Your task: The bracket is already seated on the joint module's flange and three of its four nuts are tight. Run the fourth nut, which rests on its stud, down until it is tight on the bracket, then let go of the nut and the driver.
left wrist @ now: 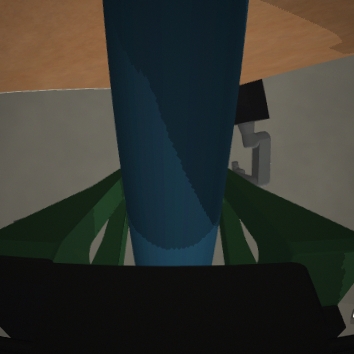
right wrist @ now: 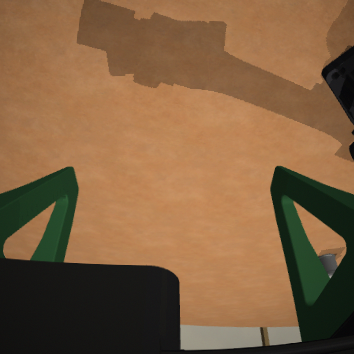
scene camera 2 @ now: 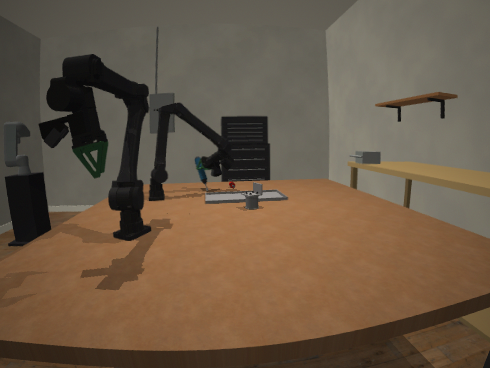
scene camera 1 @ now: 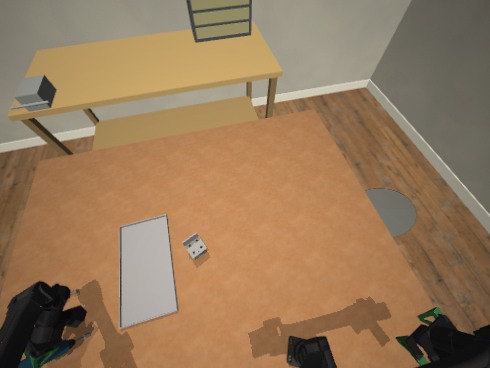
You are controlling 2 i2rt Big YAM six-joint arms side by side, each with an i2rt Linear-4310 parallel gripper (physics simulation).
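Places are measured from the left arm's base along level axes (x left, y back, z up), in metres.
Where they show: left gripper, fingertip midpoint: (left wrist: 173, 177) (scene camera 2: 198, 169) (scene camera 1: 33, 365); right gripper, fingertip midpoint: (right wrist: 174, 177) (scene camera 2: 99, 175) (scene camera 1: 408, 328); left arm's base, origin of the base link: (scene camera 2: 156, 198); right arm's base, origin of the base link: (scene camera 2: 132, 233) (scene camera 1: 304, 353).
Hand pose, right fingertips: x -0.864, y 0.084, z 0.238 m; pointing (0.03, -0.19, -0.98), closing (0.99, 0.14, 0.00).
Note:
Each offset is from my right fingertips to the centre of the thing. Level surfaces: height alone.
The grey bracket @(dx +0.511, dy -0.528, dz -0.156 m) (scene camera 1: 196, 247) (scene camera 2: 257, 188) sits on the small grey joint module @(dx +0.511, dy -0.528, dz -0.201 m) (scene camera 2: 251, 202) (right wrist: 329, 262). Small dark spots show on the bracket in scene camera 1; nuts and studs are too small to tell which is loose. My left gripper (scene camera 1: 50, 352) (scene camera 2: 201, 167) (left wrist: 173, 177) is shut on the blue handle of the driver @(dx +1.048, dy -0.369, dz -0.135 m) (scene camera 2: 202, 175) (left wrist: 174, 125). The driver's thin shaft points down, well away from the bracket. My right gripper (scene camera 1: 411, 328) (scene camera 2: 96, 175) (right wrist: 174, 177) is open and empty, high above the table and far from the bracket.
A shallow grey tray @(dx +0.737, dy -0.557, dz -0.230 m) (scene camera 1: 147, 270) (scene camera 2: 246, 200) lies beside the module. A small red object @(dx +1.059, dy -0.567, dz -0.221 m) (scene camera 2: 232, 184) shows near my left gripper. The right arm's black base (scene camera 2: 131, 231) stands on the table @(dz -0.238 m) (scene camera 1: 240, 180). A wooden workbench (scene camera 1: 150, 60) stands beyond the table edge.

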